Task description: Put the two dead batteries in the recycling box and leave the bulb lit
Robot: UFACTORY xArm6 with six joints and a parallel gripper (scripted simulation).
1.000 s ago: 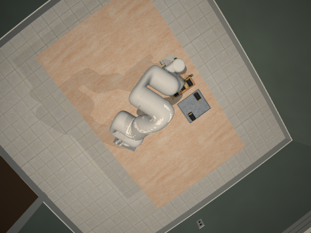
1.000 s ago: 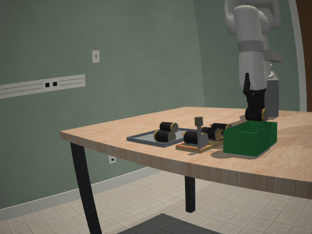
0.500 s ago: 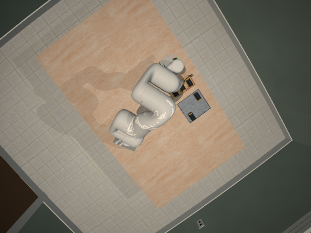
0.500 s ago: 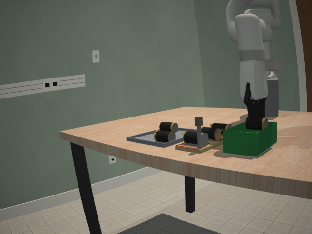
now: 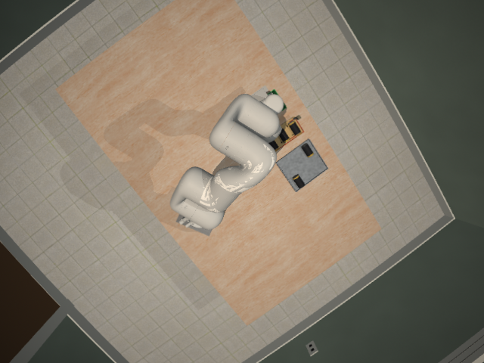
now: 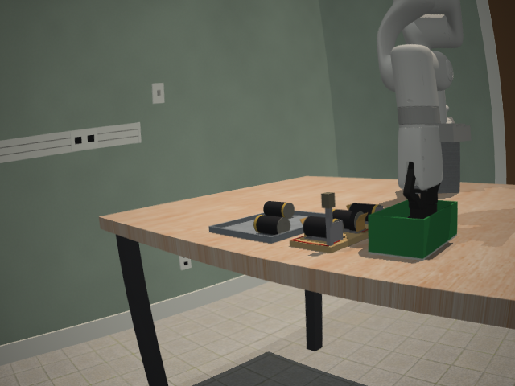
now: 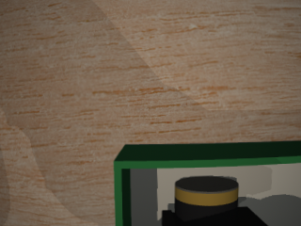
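Now: hand 3 cm short of the green recycling box and 2 cm above it. From my hand the other things lie so: grey tray: 5 cm ahead, 32 cm to the right, 3 cm below.
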